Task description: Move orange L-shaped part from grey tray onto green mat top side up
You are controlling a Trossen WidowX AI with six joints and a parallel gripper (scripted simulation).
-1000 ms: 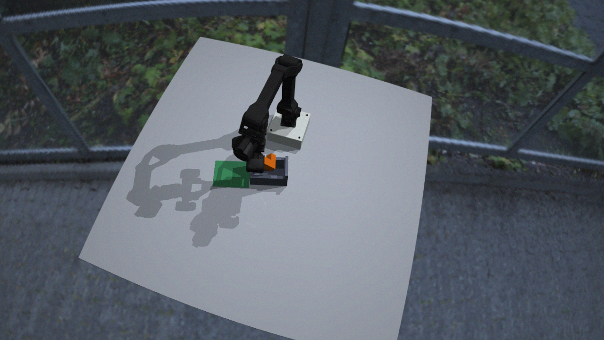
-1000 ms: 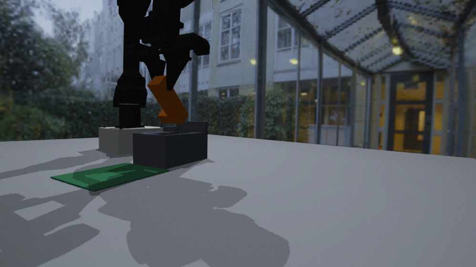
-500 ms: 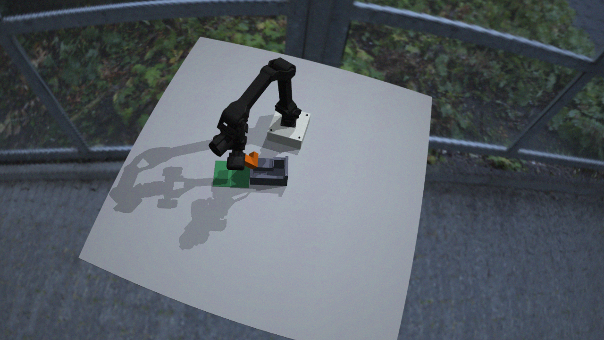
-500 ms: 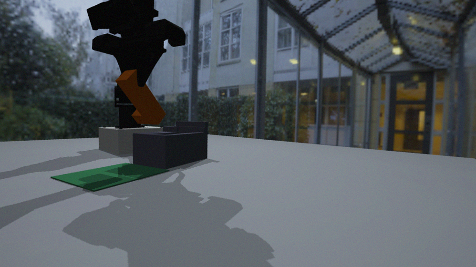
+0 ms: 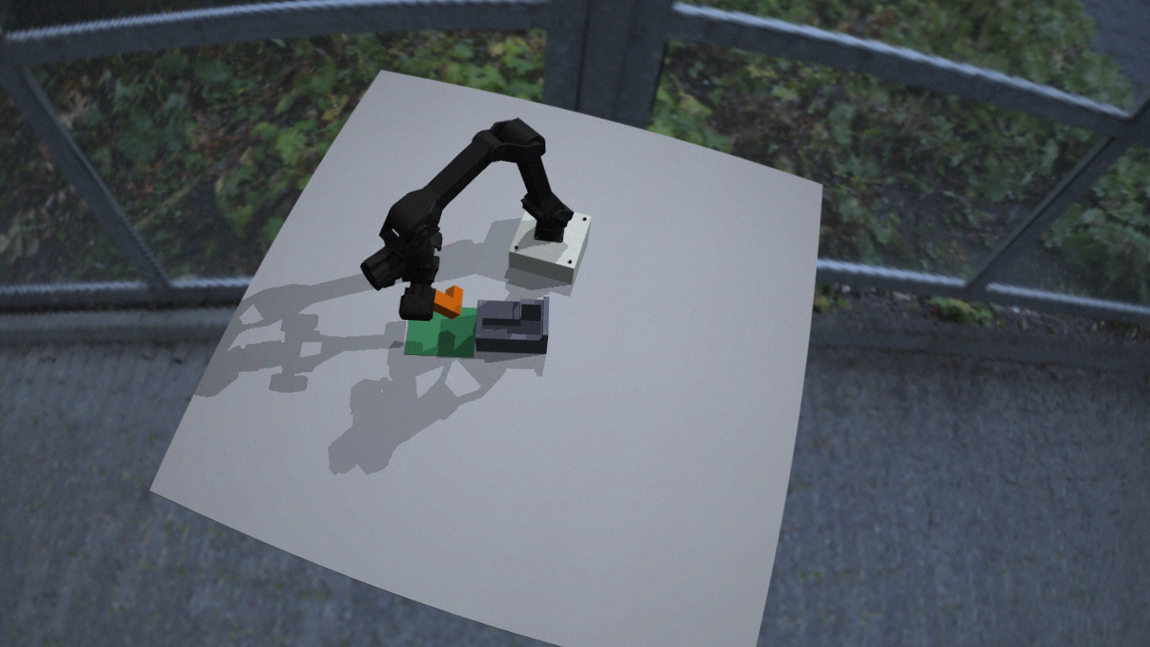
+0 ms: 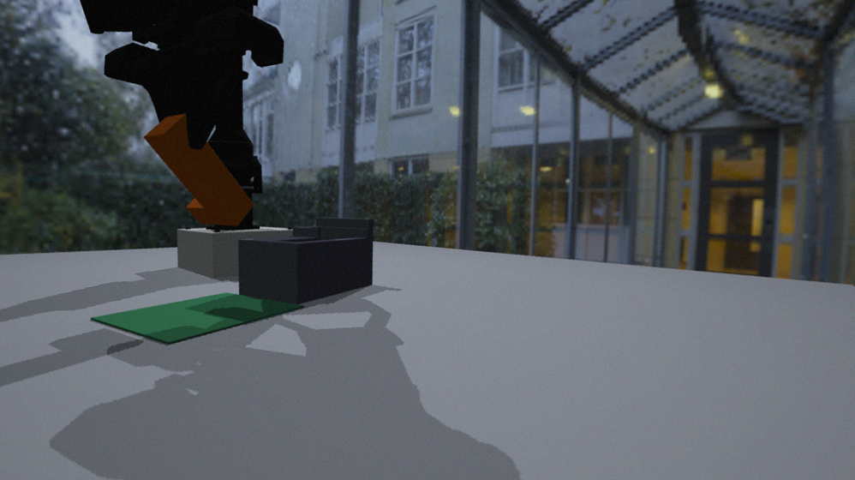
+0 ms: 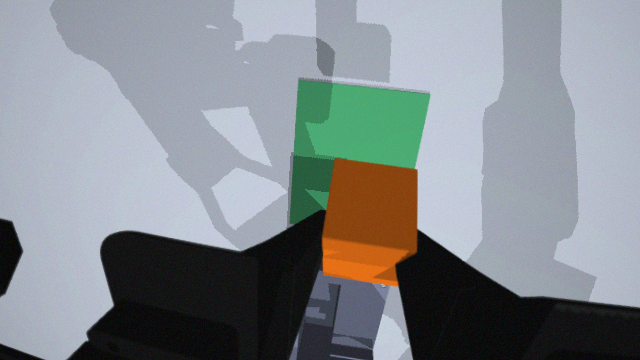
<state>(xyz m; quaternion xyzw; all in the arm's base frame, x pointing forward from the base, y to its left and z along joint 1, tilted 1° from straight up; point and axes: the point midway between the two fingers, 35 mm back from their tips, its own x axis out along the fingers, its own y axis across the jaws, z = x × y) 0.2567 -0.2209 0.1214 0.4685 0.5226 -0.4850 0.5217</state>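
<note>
My gripper tip is 2 cm to the right of the green mat and 17 cm above it. From my gripper tip the other things lie so: orange L-shaped part (2 cm behind, 3 cm to the left, 3 cm below).
</note>
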